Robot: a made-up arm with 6 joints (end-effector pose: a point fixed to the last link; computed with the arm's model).
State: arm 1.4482 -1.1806 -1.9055 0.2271 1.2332 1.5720
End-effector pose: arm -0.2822 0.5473 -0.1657 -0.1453 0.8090 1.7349
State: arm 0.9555 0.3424 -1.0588 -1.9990 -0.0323 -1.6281
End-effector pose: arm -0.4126 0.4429 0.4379 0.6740 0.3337 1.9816
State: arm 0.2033 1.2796 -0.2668 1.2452 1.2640 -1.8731
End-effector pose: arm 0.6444 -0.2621 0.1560 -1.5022 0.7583 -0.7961
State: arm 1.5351 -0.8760 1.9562 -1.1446 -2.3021 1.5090
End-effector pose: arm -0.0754 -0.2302 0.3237 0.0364 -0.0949 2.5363
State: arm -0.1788 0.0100 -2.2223 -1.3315 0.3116 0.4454
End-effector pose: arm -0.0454 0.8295 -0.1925 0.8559 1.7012 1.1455
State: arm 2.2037 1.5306 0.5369 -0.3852 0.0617 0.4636
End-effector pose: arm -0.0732 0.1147 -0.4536 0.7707 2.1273 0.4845
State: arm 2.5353 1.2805 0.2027 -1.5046 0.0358 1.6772
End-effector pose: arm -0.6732 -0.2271 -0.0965 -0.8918 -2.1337 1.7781
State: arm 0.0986 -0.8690 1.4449 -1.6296 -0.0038 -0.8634
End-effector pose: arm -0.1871 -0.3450 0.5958 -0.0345 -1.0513 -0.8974
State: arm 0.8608 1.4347 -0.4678 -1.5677 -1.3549 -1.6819
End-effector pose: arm -0.0989 -0.1332 0.3236 1.7756 -0.6303 -0.1318
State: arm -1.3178 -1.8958 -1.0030 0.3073 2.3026 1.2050
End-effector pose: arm 0.3634 -0.0625 0.4071 -1.2805 -0.7182 -0.7760
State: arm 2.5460 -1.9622 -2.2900 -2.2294 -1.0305 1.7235
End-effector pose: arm 0.6046 -0.1517 -0.2388 -0.1277 1.7879 -0.3200
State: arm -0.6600 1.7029 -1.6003 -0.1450 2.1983 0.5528
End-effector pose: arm 0.3560 -0.3353 0.2440 2.2806 -0.1829 -0.8782
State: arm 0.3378 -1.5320 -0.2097 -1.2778 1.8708 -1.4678
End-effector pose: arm 0.5541 -0.5336 0.2104 -1.4788 0.9969 -1.3510
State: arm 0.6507 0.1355 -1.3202 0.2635 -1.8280 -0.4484
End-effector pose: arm -0.1409 -0.0509 0.3324 0.0980 0.7340 -2.3590
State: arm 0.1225 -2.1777 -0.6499 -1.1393 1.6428 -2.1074
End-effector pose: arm 0.3969 -0.6358 0.4056 2.1684 -1.2119 1.2111
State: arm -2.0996 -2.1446 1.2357 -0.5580 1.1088 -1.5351
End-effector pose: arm 0.2938 0.1701 1.0008 1.0476 -0.5340 1.2785
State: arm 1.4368 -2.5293 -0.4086 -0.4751 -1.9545 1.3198
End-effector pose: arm 0.0608 0.1254 0.0150 -1.6316 1.5935 0.3643
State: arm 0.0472 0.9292 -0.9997 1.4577 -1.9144 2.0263
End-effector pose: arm 0.1648 0.3497 0.2892 0.0319 1.4841 1.1472
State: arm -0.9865 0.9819 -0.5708 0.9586 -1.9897 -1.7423
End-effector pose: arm -0.1281 0.1241 -0.0298 -1.9318 -1.2620 0.9578
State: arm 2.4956 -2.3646 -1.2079 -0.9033 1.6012 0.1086
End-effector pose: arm -0.2752 0.5753 0.3957 -0.5132 -1.7164 0.6380
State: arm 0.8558 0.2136 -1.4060 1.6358 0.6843 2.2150
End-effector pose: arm -0.1759 0.2958 0.9127 1.3302 0.1934 2.2900
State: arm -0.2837 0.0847 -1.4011 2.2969 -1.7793 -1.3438
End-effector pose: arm -0.1018 -0.0160 0.1804 1.7943 0.0878 -1.2092
